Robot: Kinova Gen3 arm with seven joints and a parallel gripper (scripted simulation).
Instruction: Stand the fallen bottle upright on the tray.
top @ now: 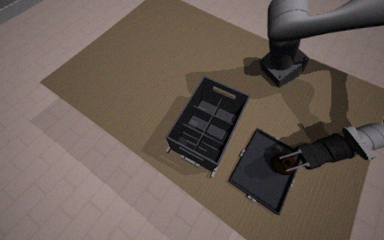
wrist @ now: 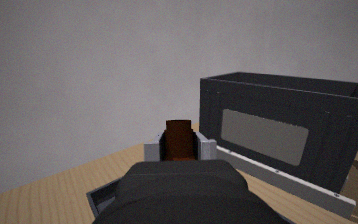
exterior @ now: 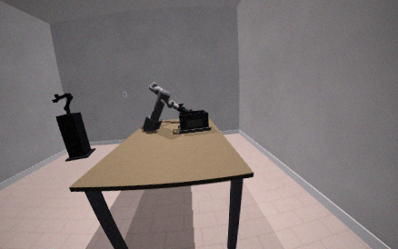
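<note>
Now: hand 10 mm past the brown bottle, 10 mm to the right of it and 50 mm above it. From my hand the other things lie so: dark flat tray: 10 mm to the right, 130 mm below; then dark crate: 60 mm behind, 280 mm to the right, 60 mm below.
</note>
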